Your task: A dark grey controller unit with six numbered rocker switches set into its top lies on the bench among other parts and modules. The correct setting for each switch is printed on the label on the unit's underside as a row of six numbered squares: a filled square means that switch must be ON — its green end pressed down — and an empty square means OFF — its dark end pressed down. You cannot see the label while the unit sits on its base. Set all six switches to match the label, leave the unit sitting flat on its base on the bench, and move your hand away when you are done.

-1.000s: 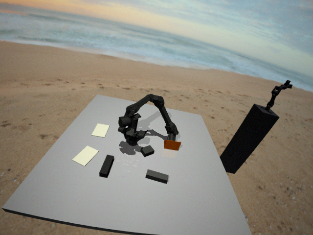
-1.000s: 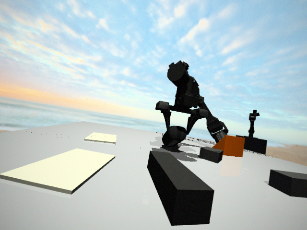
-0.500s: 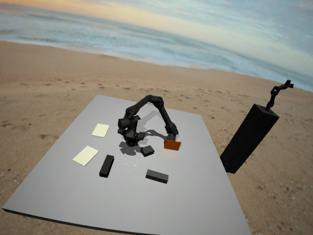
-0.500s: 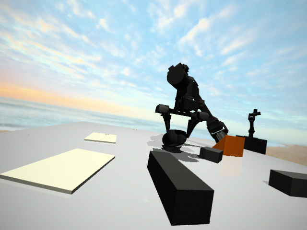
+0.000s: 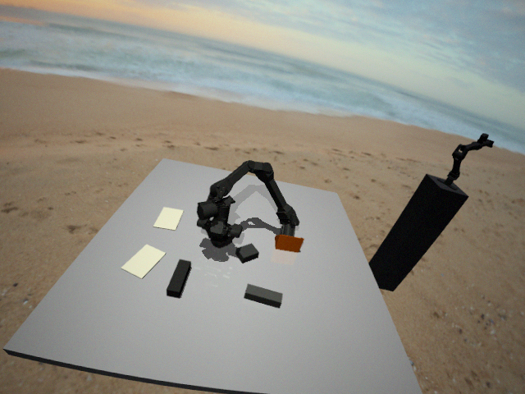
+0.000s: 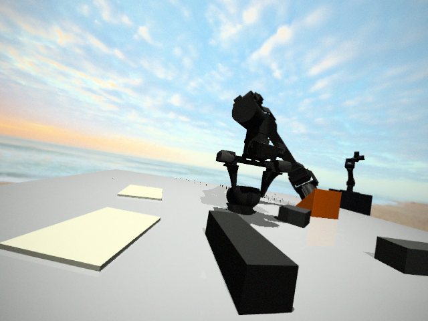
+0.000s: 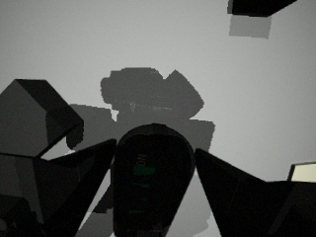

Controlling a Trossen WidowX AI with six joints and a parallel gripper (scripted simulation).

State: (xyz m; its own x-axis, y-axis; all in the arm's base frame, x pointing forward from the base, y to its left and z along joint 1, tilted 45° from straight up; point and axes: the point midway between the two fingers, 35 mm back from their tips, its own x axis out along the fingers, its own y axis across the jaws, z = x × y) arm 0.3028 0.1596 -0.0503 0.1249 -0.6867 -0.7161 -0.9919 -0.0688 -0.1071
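Right now the small dark block is 14 cm behind my gripper tip and 3 cm below it. From my gripper tip the other things lie so: long black block (8 cm ahead, 21 cm to the left, 3 cm below); grey block (24 cm behind, 19 cm to the left, 3 cm below).
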